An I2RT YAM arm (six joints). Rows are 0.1 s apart.
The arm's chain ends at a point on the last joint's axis. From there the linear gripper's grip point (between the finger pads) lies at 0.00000 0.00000 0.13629 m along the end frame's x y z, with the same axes.
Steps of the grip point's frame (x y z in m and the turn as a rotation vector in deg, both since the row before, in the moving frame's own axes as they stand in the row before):
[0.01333 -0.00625 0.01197 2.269 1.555 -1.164]
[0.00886 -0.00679 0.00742 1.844 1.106 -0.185]
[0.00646 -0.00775 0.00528 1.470 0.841 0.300]
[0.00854 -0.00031 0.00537 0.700 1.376 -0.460]
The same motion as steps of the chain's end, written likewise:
[0.00969 -0.00082 0.01213 2.269 1.555 -1.164]
[0.00624 -0.00240 0.00752 1.844 1.106 -0.185]
[0.00445 -0.00426 0.00534 1.470 0.841 0.300]
[0.00527 0.00137 0.00542 0.700 1.376 -0.460]

